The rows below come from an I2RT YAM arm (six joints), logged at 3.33 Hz.
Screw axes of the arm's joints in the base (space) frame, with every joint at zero. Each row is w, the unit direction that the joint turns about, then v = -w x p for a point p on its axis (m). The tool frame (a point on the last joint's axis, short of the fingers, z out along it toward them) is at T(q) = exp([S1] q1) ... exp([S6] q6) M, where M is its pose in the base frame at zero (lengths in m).
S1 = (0, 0, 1, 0.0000, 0.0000, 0.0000)
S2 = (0, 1, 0, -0.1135, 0.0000, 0.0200)
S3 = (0, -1, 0, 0.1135, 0.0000, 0.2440)
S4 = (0, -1, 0, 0.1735, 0.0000, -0.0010)
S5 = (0, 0, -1, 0.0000, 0.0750, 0.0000)
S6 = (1, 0, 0, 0.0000, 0.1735, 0.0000)
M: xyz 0.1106 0.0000 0.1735 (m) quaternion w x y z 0.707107 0 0.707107 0
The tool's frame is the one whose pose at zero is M.
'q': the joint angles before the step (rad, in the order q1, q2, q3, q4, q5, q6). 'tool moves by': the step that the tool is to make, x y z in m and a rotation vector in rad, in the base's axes. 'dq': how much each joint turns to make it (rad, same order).
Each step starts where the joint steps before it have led.
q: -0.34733 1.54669 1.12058 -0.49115 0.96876 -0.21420
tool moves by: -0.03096 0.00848 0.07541 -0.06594 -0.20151 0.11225
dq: -0.01639 -0.22317 0.02824 0.06864 -0.09918 -0.13541
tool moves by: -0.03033 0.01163 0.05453 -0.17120 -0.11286 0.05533
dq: 0.00038 -0.15946 -0.00002 0.16367 0.00078 -0.20447
